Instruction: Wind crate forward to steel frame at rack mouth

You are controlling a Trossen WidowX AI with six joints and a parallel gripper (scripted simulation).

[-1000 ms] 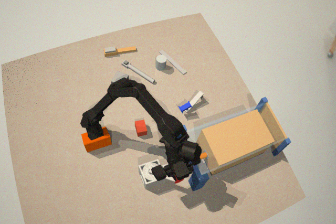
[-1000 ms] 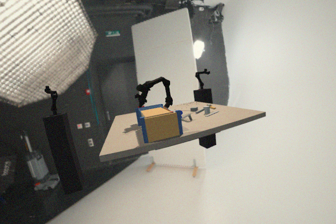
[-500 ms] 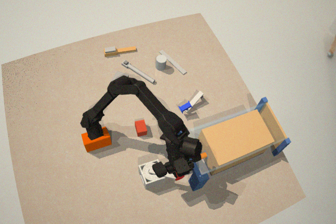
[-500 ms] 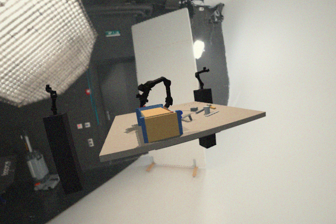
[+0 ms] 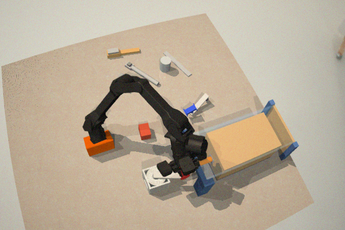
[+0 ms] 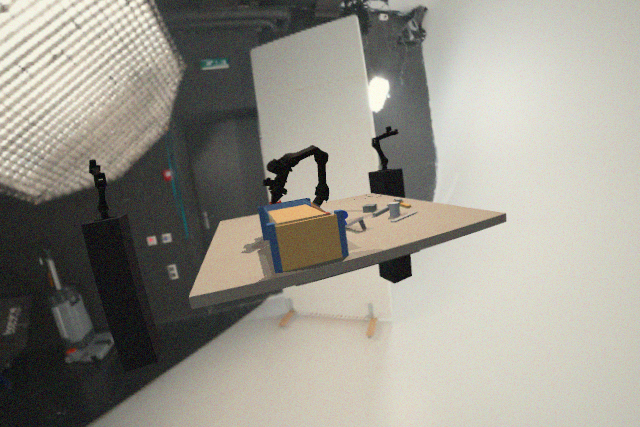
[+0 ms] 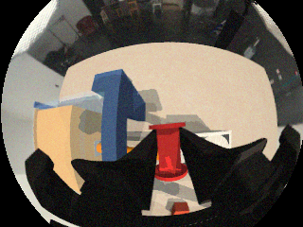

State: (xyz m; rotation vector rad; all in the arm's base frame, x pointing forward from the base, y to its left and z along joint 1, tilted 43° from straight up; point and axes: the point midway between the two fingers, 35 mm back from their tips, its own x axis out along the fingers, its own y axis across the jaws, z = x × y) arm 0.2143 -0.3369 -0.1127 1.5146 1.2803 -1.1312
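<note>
Now: gripper tip 40 mm to the right of the red-knobbed winch handle, 40 mm above it and 30 mm past it. Round my gripper tip: hand winch: 120 mm below, 100 mm behind, 60 mm to the left; blue steel frame: 70 mm ahead, 40 mm to the left, 40 mm below; red knob: 20 mm to the left, 10 mm below.
</note>
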